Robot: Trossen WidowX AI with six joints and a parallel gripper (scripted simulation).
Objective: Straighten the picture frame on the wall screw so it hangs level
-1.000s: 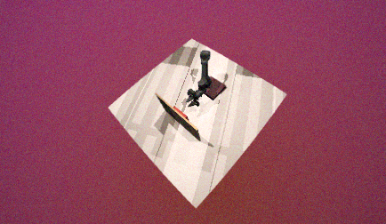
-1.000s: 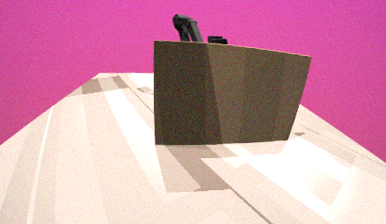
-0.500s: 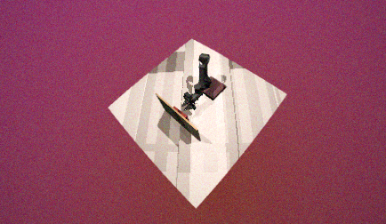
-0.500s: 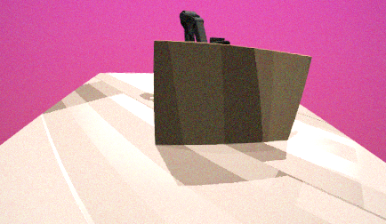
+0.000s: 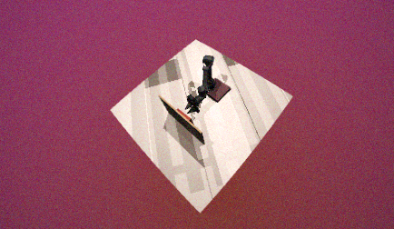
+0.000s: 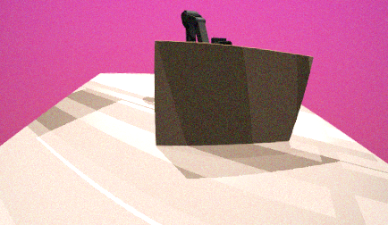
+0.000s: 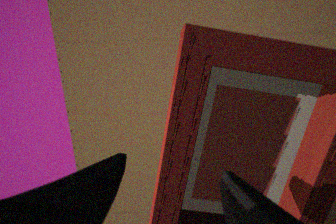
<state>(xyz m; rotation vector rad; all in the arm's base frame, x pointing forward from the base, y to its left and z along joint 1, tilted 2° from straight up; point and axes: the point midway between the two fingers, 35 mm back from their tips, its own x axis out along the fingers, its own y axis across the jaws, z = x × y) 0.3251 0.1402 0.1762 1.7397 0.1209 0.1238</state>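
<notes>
My gripper tip is now 40 mm short of the picture frame, 20 mm to the right of it and 50 mm above it. Round my gripper tip: wall panel (60 mm ahead, 10 mm to the left, 60 mm below).
</notes>
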